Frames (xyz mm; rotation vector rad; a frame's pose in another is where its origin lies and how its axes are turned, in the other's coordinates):
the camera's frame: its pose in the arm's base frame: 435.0 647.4 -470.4 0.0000 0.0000 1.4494
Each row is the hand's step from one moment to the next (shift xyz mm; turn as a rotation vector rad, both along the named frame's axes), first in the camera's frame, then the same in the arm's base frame.
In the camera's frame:
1: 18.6 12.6 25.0 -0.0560 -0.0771 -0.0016
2: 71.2 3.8 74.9 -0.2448 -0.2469 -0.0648
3: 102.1 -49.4 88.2 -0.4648 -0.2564 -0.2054
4: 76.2 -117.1 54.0 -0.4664 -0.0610 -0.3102
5: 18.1 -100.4 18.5 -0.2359 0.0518 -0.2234
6: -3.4 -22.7 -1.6 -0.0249 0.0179 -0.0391
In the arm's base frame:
1: -10.3 20.0 25.0 0.0698 -0.0649 -0.0016
2: 4.9 71.1 74.9 0.2154 -0.2729 -0.0648
3: 61.4 95.4 88.2 0.1982 -0.4924 -0.2054
4: 125.5 61.5 54.0 0.0041 -0.4704 -0.3102
5: 101.9 5.8 18.5 -0.0800 -0.2279 -0.2234
6: 22.1 -6.1 -1.6 -0.0208 -0.0225 -0.0391

